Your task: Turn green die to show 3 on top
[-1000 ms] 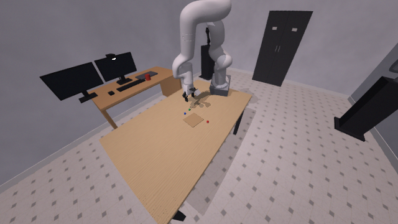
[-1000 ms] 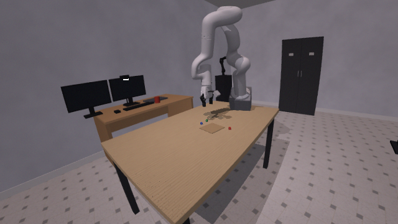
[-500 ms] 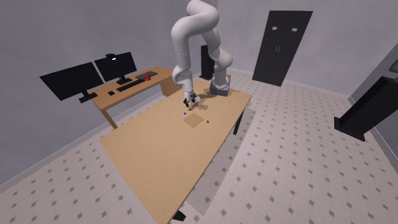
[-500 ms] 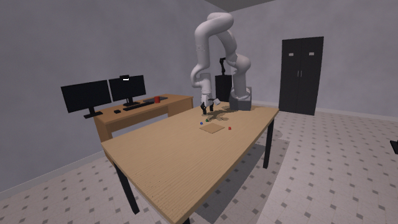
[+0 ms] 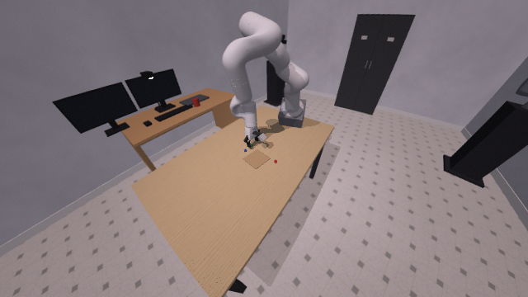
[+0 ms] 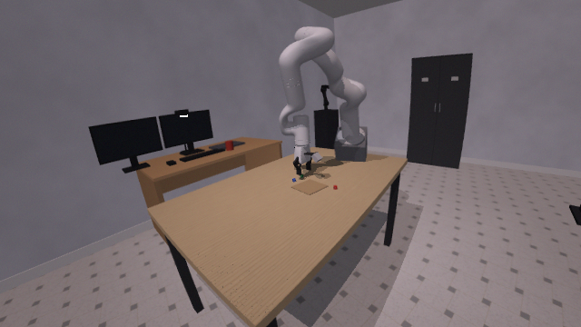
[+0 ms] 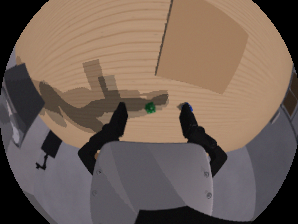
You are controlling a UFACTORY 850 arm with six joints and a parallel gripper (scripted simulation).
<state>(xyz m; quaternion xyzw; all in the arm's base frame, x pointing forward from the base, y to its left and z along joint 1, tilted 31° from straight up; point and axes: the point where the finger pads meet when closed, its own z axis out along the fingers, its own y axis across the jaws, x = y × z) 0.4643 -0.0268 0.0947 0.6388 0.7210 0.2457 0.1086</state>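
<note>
Now: the green die 40 mm below my hand and 20 mm to the right of it. Round my hand: red die: 230 mm to the left, 40 mm below, 10 mm behind; tan mat: 110 mm to the left, 60 mm ahead, 50 mm below; blue die: 70 mm ahead, 40 mm below, 10 mm to the right.
</note>
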